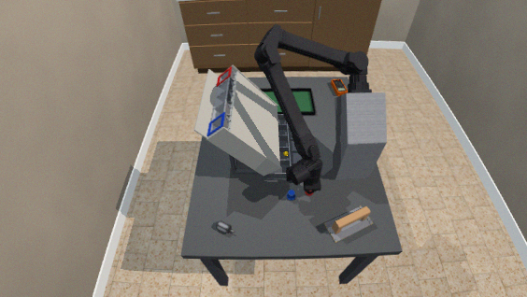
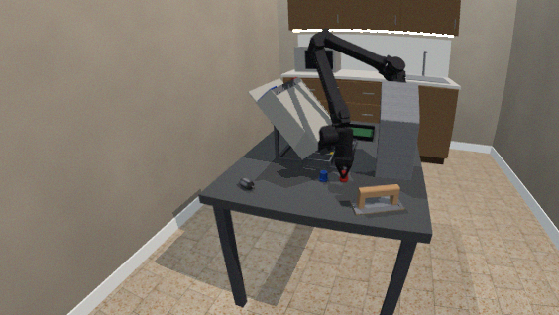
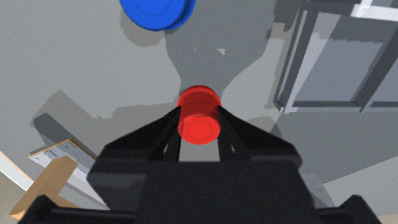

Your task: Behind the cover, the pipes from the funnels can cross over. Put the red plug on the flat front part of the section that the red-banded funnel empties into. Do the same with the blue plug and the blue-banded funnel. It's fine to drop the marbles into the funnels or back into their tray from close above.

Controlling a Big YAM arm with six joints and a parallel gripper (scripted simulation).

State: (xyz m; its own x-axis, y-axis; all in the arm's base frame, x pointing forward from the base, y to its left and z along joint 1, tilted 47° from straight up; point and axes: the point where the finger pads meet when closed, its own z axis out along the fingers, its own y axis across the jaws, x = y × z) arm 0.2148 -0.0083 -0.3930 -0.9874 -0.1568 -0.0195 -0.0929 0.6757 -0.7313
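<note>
The blue plug lies 8 cm ahead of my hand, 3 cm to the left of it and 1 cm below it. Round my hand: beige cover 25 cm ahead, 24 cm to the right, 18 cm above; then dark object 33 cm ahead, 20 cm to the left, 1 cm below; then red plug 1 cm below.
</note>
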